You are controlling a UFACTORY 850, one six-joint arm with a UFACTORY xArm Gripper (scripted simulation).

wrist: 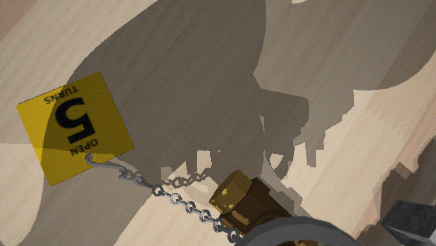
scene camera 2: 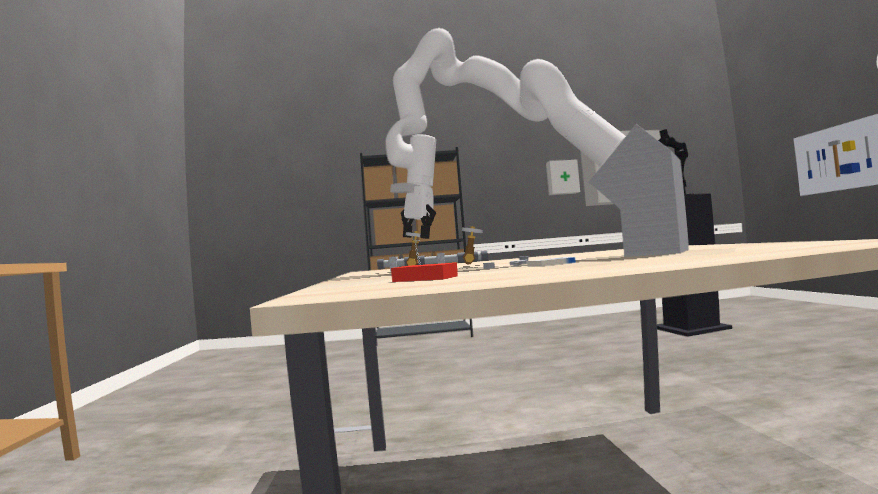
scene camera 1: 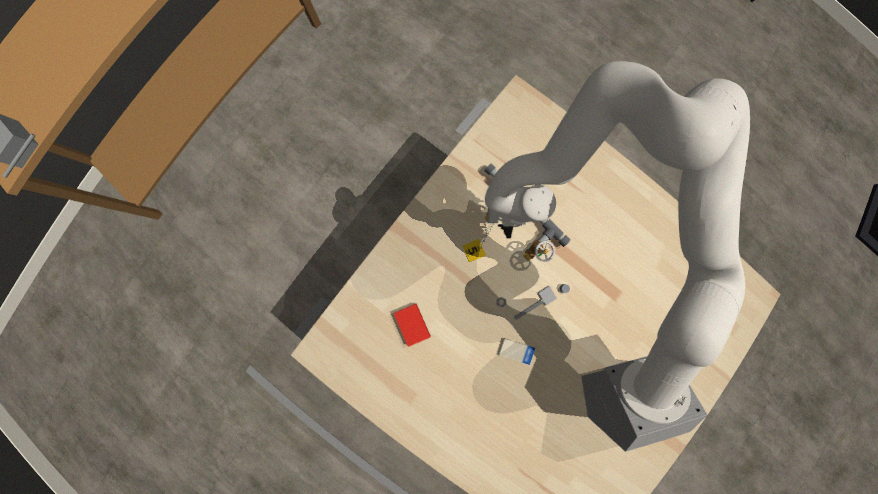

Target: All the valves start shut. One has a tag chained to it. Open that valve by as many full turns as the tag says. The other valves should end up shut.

red block: scene camera 2; scene camera 1; not seen in the wrist view (out of frame)
same spot on red block: (scene camera 1: 412,325) = (scene camera 2: 422,265)
